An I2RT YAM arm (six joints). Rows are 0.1 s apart.
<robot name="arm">
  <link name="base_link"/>
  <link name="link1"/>
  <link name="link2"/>
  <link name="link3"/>
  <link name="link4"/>
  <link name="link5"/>
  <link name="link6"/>
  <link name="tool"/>
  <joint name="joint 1" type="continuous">
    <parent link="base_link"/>
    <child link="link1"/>
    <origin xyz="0 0 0.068" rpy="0 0 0"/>
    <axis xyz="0 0 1"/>
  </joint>
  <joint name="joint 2" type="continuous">
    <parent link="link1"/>
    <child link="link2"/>
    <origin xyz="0.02 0.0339 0.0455" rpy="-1.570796 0 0"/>
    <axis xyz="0 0 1"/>
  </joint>
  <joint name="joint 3" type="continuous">
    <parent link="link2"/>
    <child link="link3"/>
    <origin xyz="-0.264 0 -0.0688" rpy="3.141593 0 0"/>
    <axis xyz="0 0 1"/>
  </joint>
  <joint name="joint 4" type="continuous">
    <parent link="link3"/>
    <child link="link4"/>
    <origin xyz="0.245 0.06 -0.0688" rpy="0 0 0"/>
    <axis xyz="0 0 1"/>
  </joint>
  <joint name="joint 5" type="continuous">
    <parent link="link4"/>
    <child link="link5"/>
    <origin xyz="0.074 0.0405 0.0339" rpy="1.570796 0 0"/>
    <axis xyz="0 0 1"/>
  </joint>
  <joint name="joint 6" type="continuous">
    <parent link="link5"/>
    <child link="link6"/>
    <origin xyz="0.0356 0 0.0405" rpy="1.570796 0 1.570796"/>
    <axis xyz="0 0 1"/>
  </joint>
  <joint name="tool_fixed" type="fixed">
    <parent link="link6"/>
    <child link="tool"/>
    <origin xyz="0 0 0" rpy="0 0 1.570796"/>
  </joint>
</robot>
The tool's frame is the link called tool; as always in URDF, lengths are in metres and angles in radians. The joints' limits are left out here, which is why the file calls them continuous.
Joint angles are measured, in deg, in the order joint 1, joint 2, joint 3, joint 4, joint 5, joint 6. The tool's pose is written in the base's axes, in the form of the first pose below.
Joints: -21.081, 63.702, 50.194, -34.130, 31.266, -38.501
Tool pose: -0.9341 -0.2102 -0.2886 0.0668 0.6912 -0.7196 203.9 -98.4 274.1
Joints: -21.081, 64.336, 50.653, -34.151, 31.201, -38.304
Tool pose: -0.9345 -0.2080 -0.2888 0.0674 0.6934 -0.7174 206.1 -99.2 274.4
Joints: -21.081, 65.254, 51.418, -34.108, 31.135, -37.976
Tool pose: -0.9344 -0.2043 -0.2918 0.0711 0.6957 -0.7148 209.6 -100.5 275.4
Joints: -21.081, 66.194, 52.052, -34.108, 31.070, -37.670
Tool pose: -0.9352 -0.2005 -0.2918 0.0723 0.6988 -0.7117 212.9 -101.8 275.4
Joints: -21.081, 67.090, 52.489, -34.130, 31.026, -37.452
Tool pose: -0.9371 -0.1972 -0.2880 0.0701 0.7021 -0.7086 215.8 -102.9 274.4
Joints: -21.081, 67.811, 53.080, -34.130, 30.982, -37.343
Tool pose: -0.9374 -0.1960 -0.2879 0.0701 0.7034 -0.7073 218.5 -103.9 275.0
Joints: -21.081, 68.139, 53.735, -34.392, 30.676, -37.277
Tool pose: -0.9359 -0.1975 -0.2917 0.0705 0.7063 -0.7044 220.1 -104.3 277.0
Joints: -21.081, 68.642, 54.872, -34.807, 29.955, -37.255
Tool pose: -0.9322 -0.2028 -0.3000 0.0698 0.7122 -0.6985 222.6 -104.9 280.7
